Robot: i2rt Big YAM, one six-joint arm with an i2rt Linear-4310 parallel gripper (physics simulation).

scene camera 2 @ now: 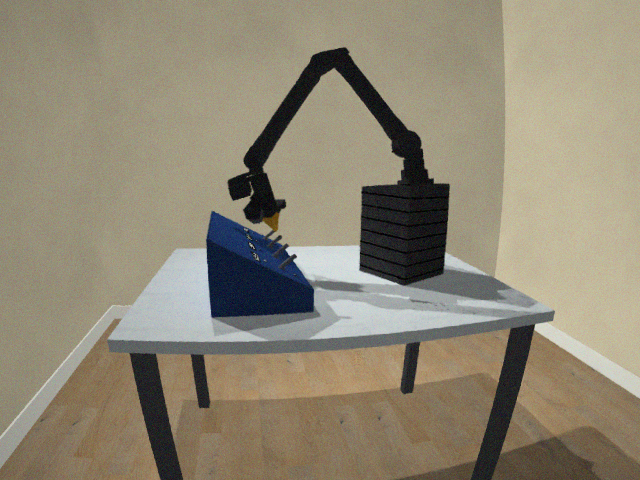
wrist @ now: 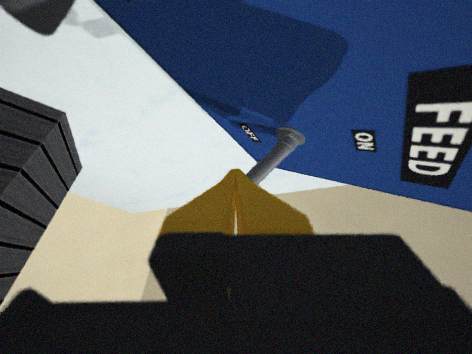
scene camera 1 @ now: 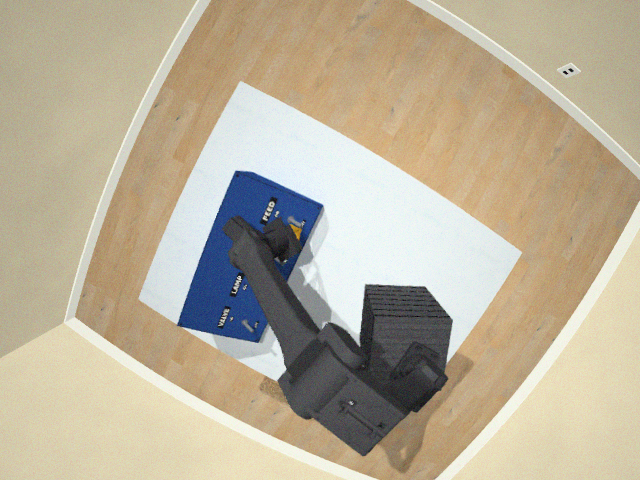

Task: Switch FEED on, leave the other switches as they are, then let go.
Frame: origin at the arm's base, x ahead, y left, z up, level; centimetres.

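Seen in the pictures: gripper, fingertip midpoint: [scene camera 2: 276,230] [wrist: 235,176] [scene camera 1: 299,230]; arm's base at its link origin: [scene camera 2: 415,184] [scene camera 1: 414,365].
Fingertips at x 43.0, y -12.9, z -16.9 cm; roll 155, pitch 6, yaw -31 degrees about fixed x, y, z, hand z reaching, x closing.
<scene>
Offsets run from my fingertips to a thing's top centre. "pt": to the spot under its first point. Level surfaces: height alone.
The blue switch box [scene camera 1: 206,289] [scene camera 2: 258,289] [wrist: 390,40] has a sloped face with labelled levers. The grey FEED lever {dy -1.0, dx +2.0, dz +0.6 cm} [scene camera 1: 293,221] [scene camera 2: 269,234] [wrist: 272,159] leans toward its OFF mark {pt dy -1.2, dx +0.1, dz -4.9 cm} [wrist: 249,133]; its ON mark {pt dy -0.5, dx +7.8, dz -0.9 cm} [wrist: 364,141] is on the other side, near the FEED label {dy -0.4, dx +10.1, dz +0.8 cm} [scene camera 1: 268,210] [wrist: 436,145]. My gripper [scene camera 1: 296,232] [scene camera 2: 275,229] [wrist: 235,176] is shut and empty. Its yellow tips are at the lever's free end, partly covering it in the wrist view; contact cannot be told. The VALVE lever {dy +34.8, dx -0.9, dz +0.6 cm} [scene camera 1: 249,326] [scene camera 2: 287,261] leans toward OFF. My arm hides the LAMP lever in scene camera 1.
The box stands on a white table {dz -12.5 cm} [scene camera 1: 392,217] [scene camera 2: 330,335]. A black ribbed pedestal [scene camera 1: 408,315] [scene camera 2: 385,232] [wrist: 30,165] carries the arm base at the other side. Other levers {dy +22.9, dx +0.0, dz +0.6 cm} [scene camera 2: 280,250] stand in a row beside FEED. The arm passes above the lower half of the box.
</scene>
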